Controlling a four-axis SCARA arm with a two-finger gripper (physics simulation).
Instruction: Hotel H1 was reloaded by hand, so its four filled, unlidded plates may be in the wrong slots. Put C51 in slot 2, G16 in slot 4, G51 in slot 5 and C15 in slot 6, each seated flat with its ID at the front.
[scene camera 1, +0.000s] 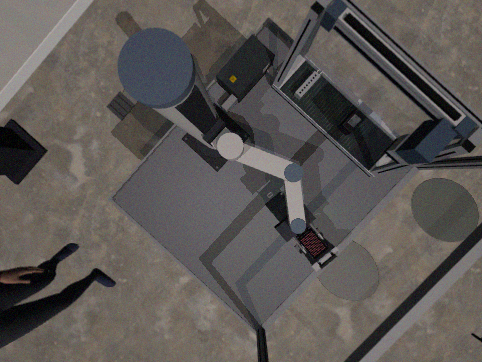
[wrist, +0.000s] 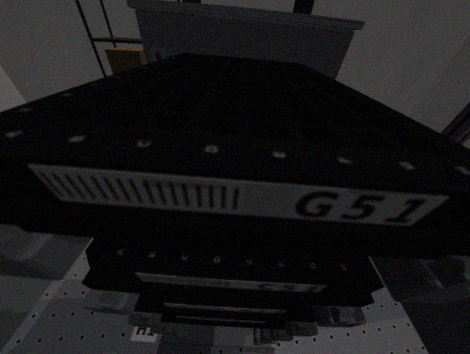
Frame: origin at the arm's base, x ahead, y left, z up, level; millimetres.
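Seen in the pictures: gripper, between the fingertips: (scene camera 1: 314, 245).
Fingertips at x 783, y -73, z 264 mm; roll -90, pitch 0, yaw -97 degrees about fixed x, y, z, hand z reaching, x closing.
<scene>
A point is followed by its place in that frame.
The plate G51 (scene camera 1: 314, 243) @(x 762, y -63, z 297 mm) (wrist: 240, 192) is the top plate of hotel H1, its red wells seen from above and its ID toward the wrist camera. Plate C51 (wrist: 230, 283) @(x 698, y -62, z 258 mm) is below it. Two more plate edges show lower down in the wrist view, IDs unreadable. The H1 tag (wrist: 144, 333) @(x 712, y 36, z 13 mm) is on the deck below. Grey hotel brackets (wrist: 45, 250) show beside the stack. My gripper (scene camera 1: 313, 242) @(x 783, y -73, z 264 mm) is at the top plate, its fingers at the plate's two sides, and appears shut on G51. The fingertips are small in the scene view and hidden in the wrist view.
The arm's forearm (scene camera 1: 294, 197) @(x 521, y 30, z 376 mm) reaches over the deck (scene camera 1: 190, 205) @(x 166, y -417, z 13 mm). A framed enclosure (scene camera 1: 327, 137) @(x 500, y 448, z 32 mm) stands at the upper right, with a dark box with a yellow button (scene camera 1: 245, 67) @(x -111, y 392, z 128 mm) beside it. The arm's column (scene camera 1: 156, 67) @(x 4, y 1, z 895 mm) stands upper left. A person's legs (scene camera 1: 55, 295) show lower left.
</scene>
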